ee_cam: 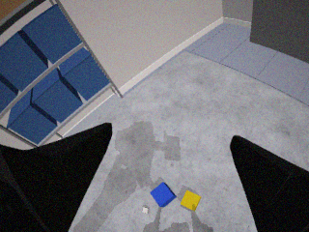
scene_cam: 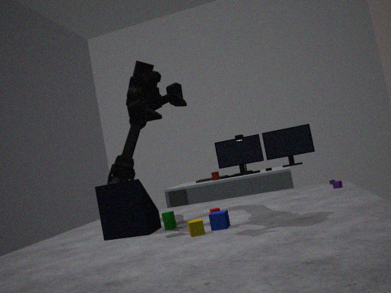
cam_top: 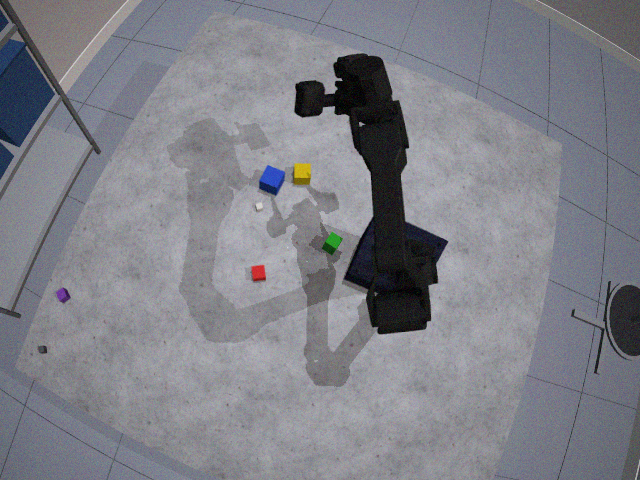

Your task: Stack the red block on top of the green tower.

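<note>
Right now the red block is 35 cm below my gripper tip, 30 cm to the left of it and 1 cm ahead of it. From my gripper tip the other things lie so: yellow block (34 cm below, 3 cm to the left, 1 cm behind); tiny white cube (35 cm below, 14 cm to the left, 7 cm ahead); blue block (34 cm below, 7 cm to the left, 6 cm ahead).
</note>
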